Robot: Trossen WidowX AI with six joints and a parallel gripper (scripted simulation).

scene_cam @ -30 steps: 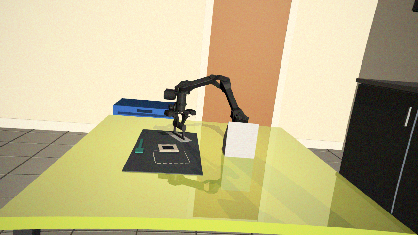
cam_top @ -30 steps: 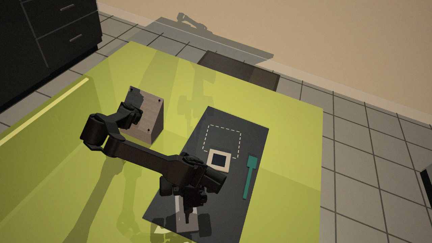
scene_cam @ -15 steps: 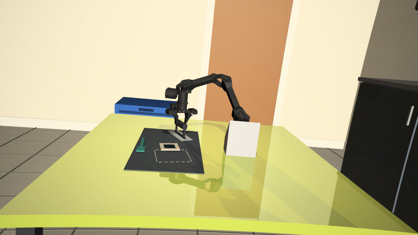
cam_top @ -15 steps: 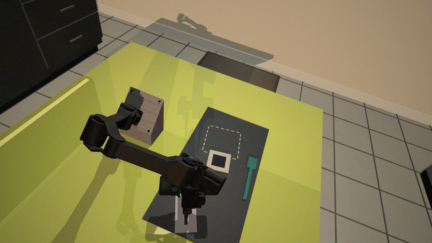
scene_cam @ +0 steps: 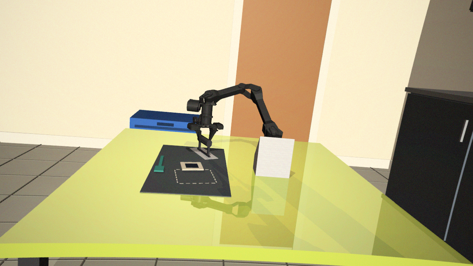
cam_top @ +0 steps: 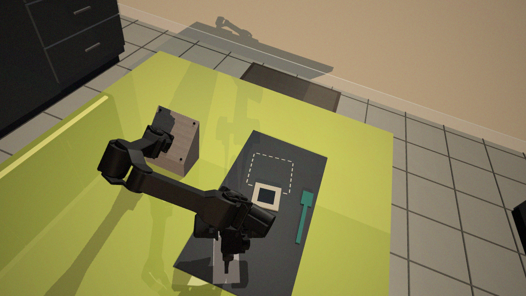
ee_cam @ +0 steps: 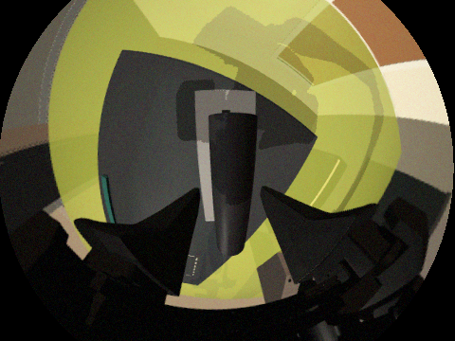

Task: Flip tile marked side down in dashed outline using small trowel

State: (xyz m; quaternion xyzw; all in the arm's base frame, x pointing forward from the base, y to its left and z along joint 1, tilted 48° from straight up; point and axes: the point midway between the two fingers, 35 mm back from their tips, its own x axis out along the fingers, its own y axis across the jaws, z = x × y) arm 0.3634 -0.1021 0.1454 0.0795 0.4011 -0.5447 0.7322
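Now: the dark mat 220 mm to the left of my gripper tip, 80 mm below it and 30 mm ahead of it. Also, from my gripper tip: teal trowel (250 mm to the left, 170 mm ahead, 60 mm below); tile (230 mm to the left, 60 mm below, 30 mm ahead).
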